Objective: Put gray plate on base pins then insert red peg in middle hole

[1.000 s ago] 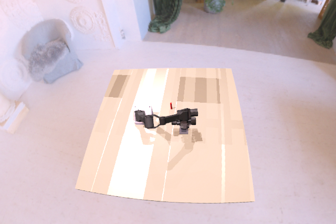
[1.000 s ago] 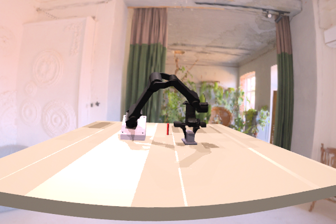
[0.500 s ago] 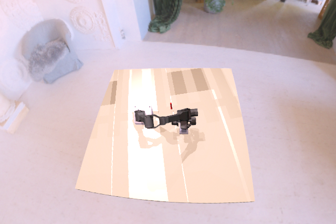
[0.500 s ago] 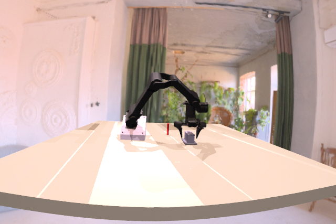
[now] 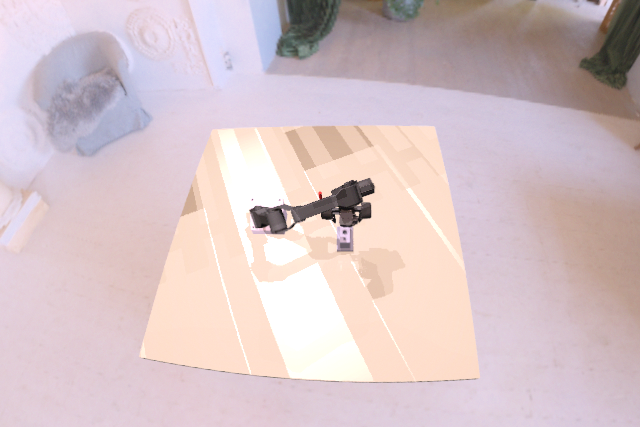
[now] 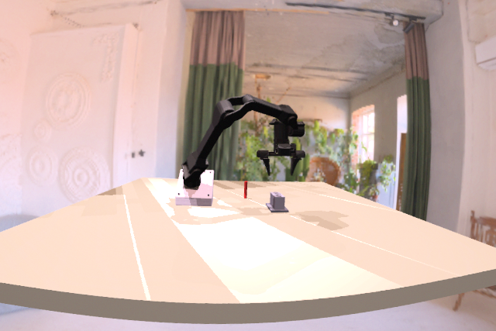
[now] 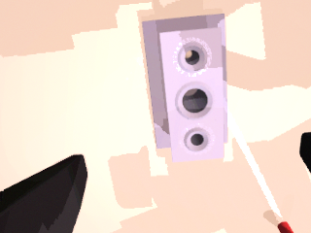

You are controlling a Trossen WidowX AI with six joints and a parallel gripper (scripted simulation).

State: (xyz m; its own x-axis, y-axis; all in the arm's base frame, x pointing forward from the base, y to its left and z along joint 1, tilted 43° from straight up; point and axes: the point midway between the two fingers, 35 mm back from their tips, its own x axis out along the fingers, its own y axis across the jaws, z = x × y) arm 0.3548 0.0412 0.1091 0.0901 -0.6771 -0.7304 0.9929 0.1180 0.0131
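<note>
The red peg lies 130 mm behind my gripper tip, 180 mm to the left of it and 90 mm below it. Also, from my gripper tip: base: 10 mm behind, 130 mm below; then gray plate: 10 mm behind, 90 mm below.
</note>
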